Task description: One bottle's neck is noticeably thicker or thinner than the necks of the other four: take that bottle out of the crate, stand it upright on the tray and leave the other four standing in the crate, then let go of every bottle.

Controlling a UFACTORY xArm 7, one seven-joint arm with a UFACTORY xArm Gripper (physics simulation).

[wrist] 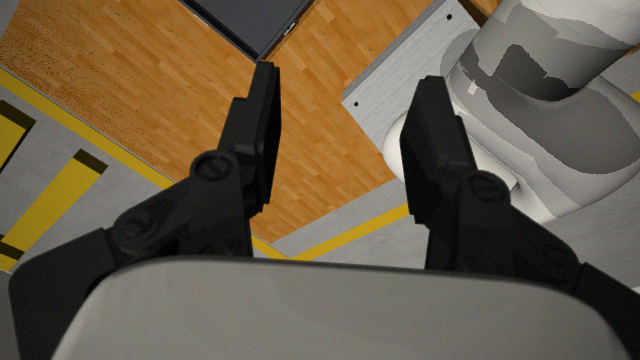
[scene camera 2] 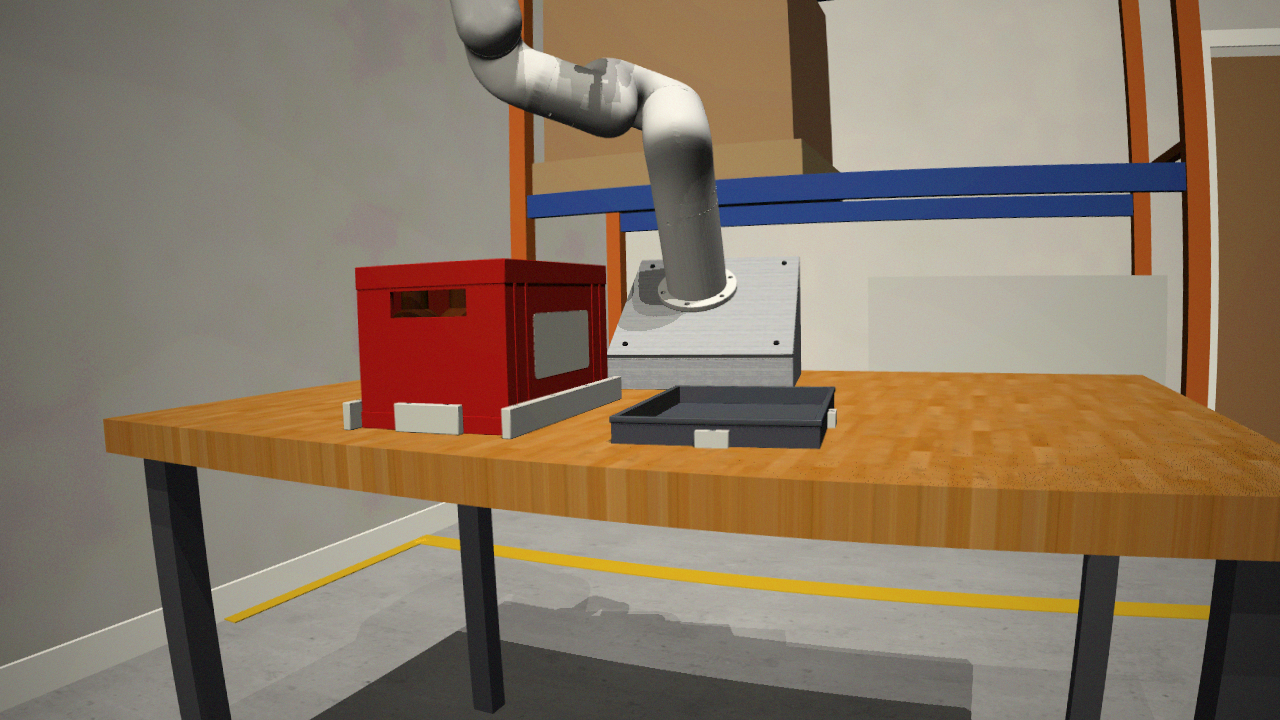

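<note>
A red crate stands on the left part of the table in the scene view. Through its hand slot brown shapes show faintly; the bottles and their necks cannot be made out. A dark grey tray lies to the right of the crate; no bottle shows on the part of it that is visible. My gripper is open in the wrist view, its two black fingers apart with nothing between them. It is high above the table, out of the scene view. The crate does not show in the wrist view.
The wooden table carries a grey metal base plate behind the tray, with the white arm on it. White guide strips border the crate. A shelf rack stands behind.
</note>
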